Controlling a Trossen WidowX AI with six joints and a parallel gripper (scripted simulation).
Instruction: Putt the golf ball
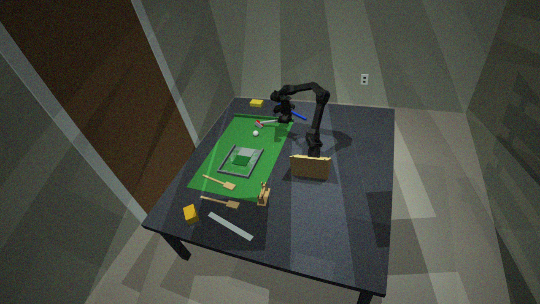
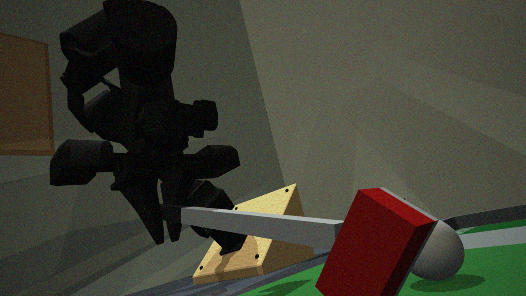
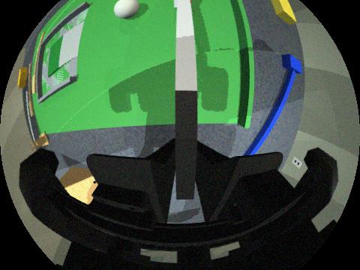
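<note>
My gripper tip is now 120 mm short of the red putter and 10 mm to the left of it. The rest, counted from my gripper tip: wooden stand 570 mm to the left, 40 mm below, 30 mm ahead; then white golf ball 220 mm ahead, 60 mm to the left, 50 mm below; then blue putter 220 mm to the right, 60 mm below, 30 mm ahead.
</note>
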